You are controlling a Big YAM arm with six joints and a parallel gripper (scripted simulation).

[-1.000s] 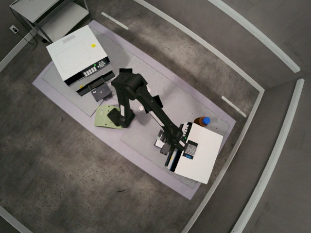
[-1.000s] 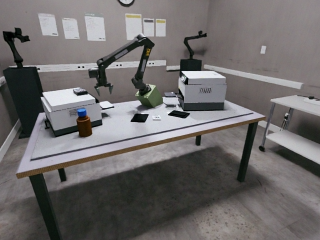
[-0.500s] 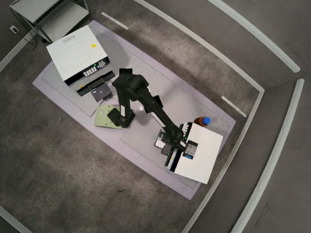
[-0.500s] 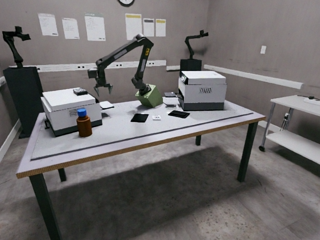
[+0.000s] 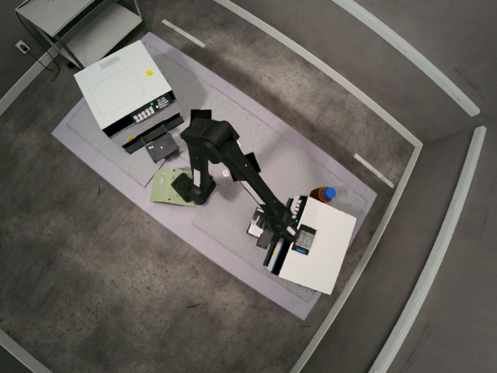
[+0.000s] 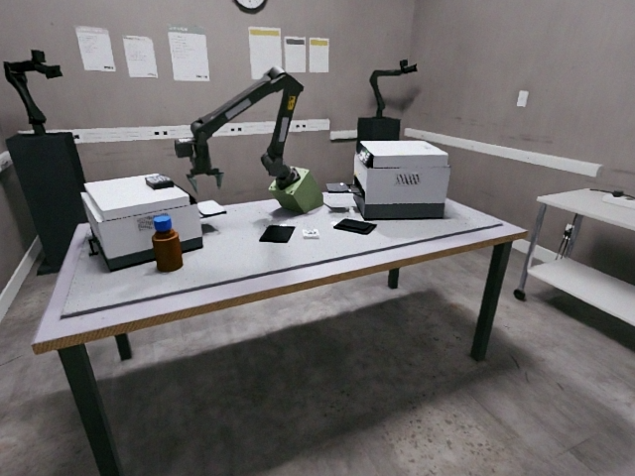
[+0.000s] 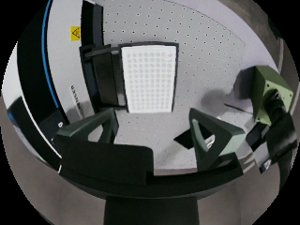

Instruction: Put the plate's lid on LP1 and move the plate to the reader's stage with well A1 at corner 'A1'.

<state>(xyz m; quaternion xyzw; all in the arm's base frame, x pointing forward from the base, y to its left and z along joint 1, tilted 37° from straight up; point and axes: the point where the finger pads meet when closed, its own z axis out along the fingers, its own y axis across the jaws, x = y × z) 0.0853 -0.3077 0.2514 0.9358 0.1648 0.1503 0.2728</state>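
Now: hand 10 mm past the white well plate and 80 mm above it. The rest, counted from my hand: black pad 190 mm ahead, 240 mm to the left, 170 mm below; then white label 160 mm ahead, 520 mm to the left, 170 mm below; then brown capped bottle 320 mm ahead, 190 mm to the right, 60 mm below.
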